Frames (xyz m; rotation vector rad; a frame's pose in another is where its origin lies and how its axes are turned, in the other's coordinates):
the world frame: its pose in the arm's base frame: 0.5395 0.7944 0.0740 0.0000 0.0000 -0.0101
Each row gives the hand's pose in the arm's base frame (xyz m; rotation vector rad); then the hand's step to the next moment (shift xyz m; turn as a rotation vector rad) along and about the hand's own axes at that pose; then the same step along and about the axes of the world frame.
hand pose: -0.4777 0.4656 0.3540 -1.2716 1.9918 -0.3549
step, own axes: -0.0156 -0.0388 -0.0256 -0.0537 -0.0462 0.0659
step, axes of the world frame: 0.0116 -0.0085 0.0469 0.0899 0.0356 0.0043
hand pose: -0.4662 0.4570 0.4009 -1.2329 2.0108 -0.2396
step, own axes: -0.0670 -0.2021 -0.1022 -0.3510 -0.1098 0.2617
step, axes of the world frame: 0.0869 -0.0703 0.2080 0.3395 0.2934 0.0485
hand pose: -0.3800 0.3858 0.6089 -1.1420 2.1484 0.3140
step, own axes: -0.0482 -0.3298 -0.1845 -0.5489 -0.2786 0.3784
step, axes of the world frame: 0.2032 -0.2518 0.2010 0.6038 0.3816 0.1091
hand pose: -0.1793 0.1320 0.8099 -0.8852 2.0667 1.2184
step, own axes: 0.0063 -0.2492 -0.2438 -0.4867 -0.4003 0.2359
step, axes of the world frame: 0.1577 -0.3094 -0.0313 0.6415 0.1943 0.0594
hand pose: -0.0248 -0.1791 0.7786 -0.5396 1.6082 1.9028
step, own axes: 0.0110 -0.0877 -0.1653 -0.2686 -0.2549 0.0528
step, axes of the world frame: 0.0408 -0.1508 -0.1036 0.3723 0.0350 -0.0072
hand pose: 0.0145 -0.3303 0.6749 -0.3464 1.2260 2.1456
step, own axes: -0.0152 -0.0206 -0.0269 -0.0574 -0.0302 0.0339
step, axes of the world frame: 0.0228 -0.0210 -0.0205 0.0658 0.0176 0.0269
